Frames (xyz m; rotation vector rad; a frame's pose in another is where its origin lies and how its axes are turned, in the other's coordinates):
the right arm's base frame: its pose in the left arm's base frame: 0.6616 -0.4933 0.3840 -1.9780 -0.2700 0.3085
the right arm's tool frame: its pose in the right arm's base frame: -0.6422 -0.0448 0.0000 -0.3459 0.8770 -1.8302
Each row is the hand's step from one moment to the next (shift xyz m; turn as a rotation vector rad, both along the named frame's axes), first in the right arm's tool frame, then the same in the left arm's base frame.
Working: the right arm's tool frame: its pose in the left arm's base frame: 0.0551 -0.6839 0.4852 -1.2374 -1.3695 -1.7502

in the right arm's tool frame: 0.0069 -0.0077 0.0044 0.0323 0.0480 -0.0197
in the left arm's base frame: -0.0080 0.0071 0.0034 0.0228 -0.0300 0.0481
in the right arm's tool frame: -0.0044 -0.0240 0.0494 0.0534 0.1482 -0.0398
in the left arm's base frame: -0.0038 0.0537 -0.0118 0.0950 -0.0770 0.1070
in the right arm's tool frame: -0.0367 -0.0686 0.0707 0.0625 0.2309 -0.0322
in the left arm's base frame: -0.0231 0.0842 -0.0585 0.1653 -0.0935 0.1489
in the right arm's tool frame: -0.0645 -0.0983 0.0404 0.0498 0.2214 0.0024
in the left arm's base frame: -0.0472 0.0617 -0.0970 0.1728 -0.0589 0.1348
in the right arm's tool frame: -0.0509 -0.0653 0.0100 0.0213 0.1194 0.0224
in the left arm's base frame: -0.0334 0.0243 -0.0725 0.1019 -0.0122 0.0684
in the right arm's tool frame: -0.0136 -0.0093 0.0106 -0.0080 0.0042 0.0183
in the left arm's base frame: 0.0006 0.0116 -0.0158 0.0124 0.0154 -0.0049
